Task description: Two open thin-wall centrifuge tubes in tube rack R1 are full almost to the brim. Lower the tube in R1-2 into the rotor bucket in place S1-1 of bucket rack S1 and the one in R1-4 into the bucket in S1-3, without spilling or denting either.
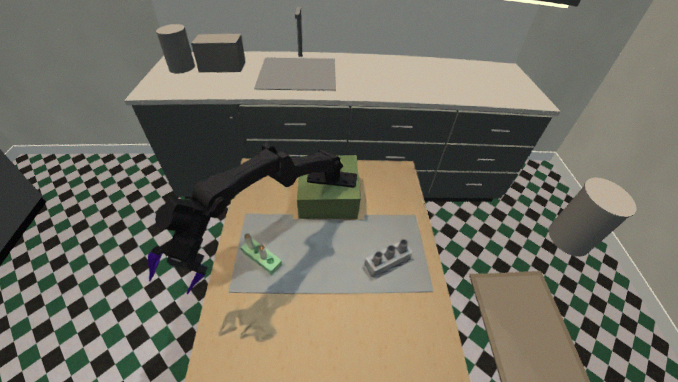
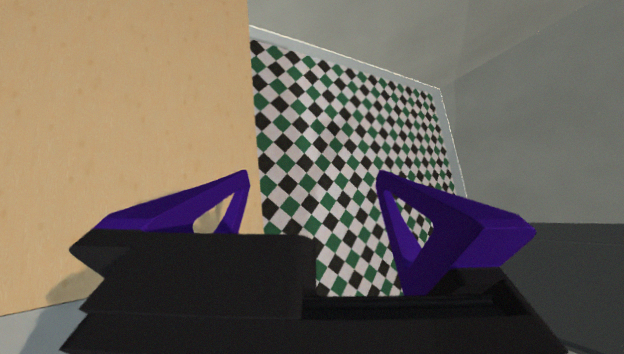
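Seen in the pictures: gripper, fingertip midpoint: (image 1: 168,287) (image 2: 312,177); arm's base at its link origin: (image 1: 332,178).
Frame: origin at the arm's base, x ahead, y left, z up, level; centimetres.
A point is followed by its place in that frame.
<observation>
A green tube rack (image 1: 274,266) {x 38.1, y -14.8, z -9.5 cm} stands at the left of the grey mat. Two small upright tubes, one at its far left end (image 1: 248,240) {x 32.5, y -25.3, z -3.9 cm} and one nearer its middle (image 1: 262,253) {x 36.1, y -19.2, z -5.1 cm}, stand in it; their fill level is too small to tell. A light grey bucket rack (image 1: 388,264) {x 31.4, y 25.5, z -8.0 cm} stands at the right of the mat with three dark grey buckets (image 1: 377,258) {x 32.3, y 21.0, z -3.5 cm} (image 1: 390,251) {x 28.9, y 25.4, z -3.2 cm} (image 1: 403,245) {x 25.7, y 30.0, z -3.2 cm} in a row. Place labels cannot be read. My gripper (image 1: 170,286) {x 62.2, y -33.0, z 16.7 cm} (image 2: 312,177) {x 62.2, y -33.0, z 16.7 cm} is open and empty, with purple fingers, raised beyond the table's left edge, well apart from both racks.
The arm stands on a green block (image 1: 328,207) {x 10.9, y 0.3, z -5.4 cm} at the back of the wooden table (image 1: 320,335) {x 58.3, y 5.5, z -12.7 cm}. The grey mat (image 1: 340,282) {x 38.9, y 9.3, z -12.4 cm} lies in front of the block. A counter (image 1: 425,82) with a sink is behind. A grey cylinder (image 1: 592,217) is to the right, beyond the table.
</observation>
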